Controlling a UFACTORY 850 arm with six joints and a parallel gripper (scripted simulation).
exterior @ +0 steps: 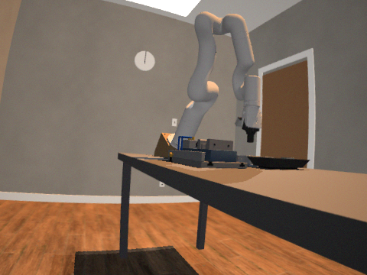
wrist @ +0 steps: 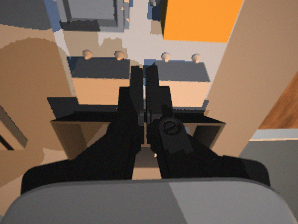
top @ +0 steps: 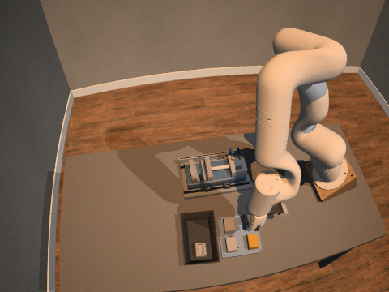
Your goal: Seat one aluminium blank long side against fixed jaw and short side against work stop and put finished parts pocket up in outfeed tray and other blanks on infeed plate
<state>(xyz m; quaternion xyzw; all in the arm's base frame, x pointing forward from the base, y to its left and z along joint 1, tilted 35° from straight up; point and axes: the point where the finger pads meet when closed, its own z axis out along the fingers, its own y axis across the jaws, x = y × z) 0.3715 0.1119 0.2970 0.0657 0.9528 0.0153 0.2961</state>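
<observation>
The brass blank lies 11 cm below my hand and 5 cm to the left of it. The rest, counted from my hand: vise (31 cm to the right, 9 cm below, 4 cm ahead).
</observation>
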